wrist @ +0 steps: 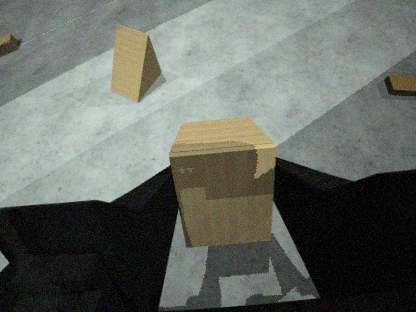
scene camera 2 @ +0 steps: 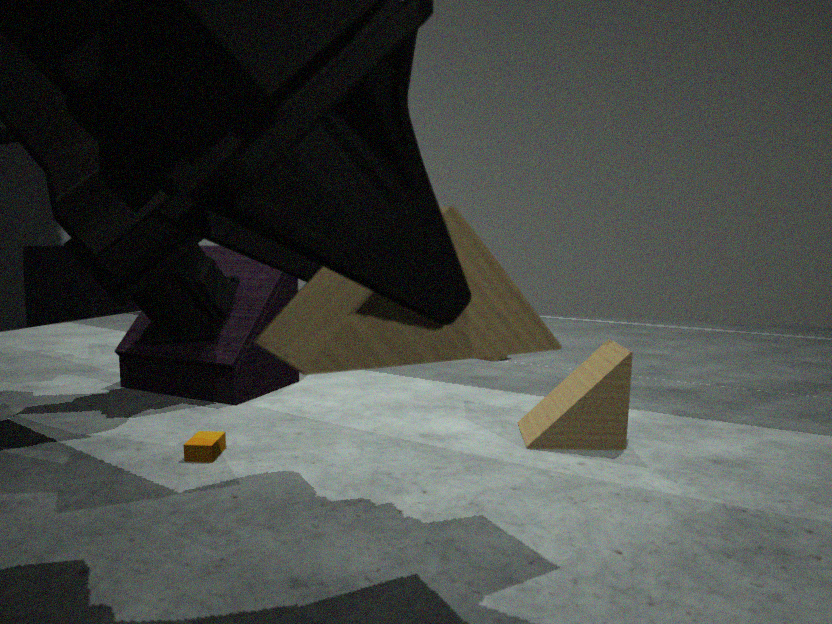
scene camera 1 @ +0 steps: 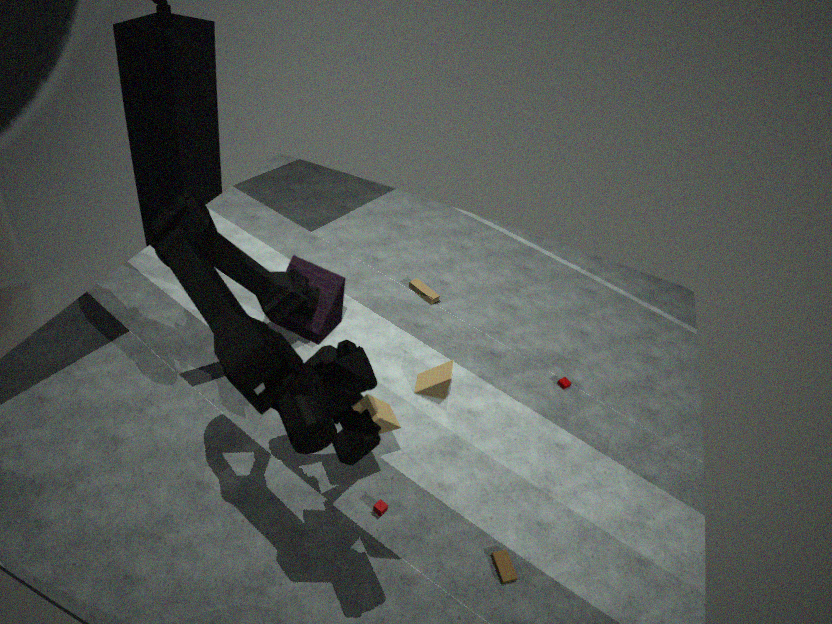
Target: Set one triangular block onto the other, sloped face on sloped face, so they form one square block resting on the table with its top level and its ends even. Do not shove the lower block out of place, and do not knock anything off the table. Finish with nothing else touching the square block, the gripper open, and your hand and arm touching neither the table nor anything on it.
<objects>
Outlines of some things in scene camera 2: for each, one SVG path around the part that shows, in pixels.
My gripper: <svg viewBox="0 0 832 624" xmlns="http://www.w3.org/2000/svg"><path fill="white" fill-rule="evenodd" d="M0 0L0 31L8 37L17 49L24 53L31 63L33 62L45 77L48 77L65 94L67 110L70 116L95 140L98 139L99 179L121 201L125 202L135 214L161 189L169 196L169 199L153 213L155 219L166 224L172 224L202 239L212 241L308 282L321 266L324 266L410 310L445 325L452 324L469 304L471 292L426 172L408 110L408 90L418 28L432 15L433 0Z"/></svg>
A triangular block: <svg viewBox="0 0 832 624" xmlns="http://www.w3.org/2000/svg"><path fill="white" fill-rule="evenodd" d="M562 349L562 345L456 207L440 207L468 283L471 300L452 324L445 325L433 321L321 266L313 277L253 340L255 345L304 376Z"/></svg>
A triangular block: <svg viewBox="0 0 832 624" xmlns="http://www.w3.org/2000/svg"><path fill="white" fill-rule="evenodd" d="M633 352L609 339L602 346L598 347L591 356L517 422L527 448L624 450L627 445Z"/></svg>
</objects>
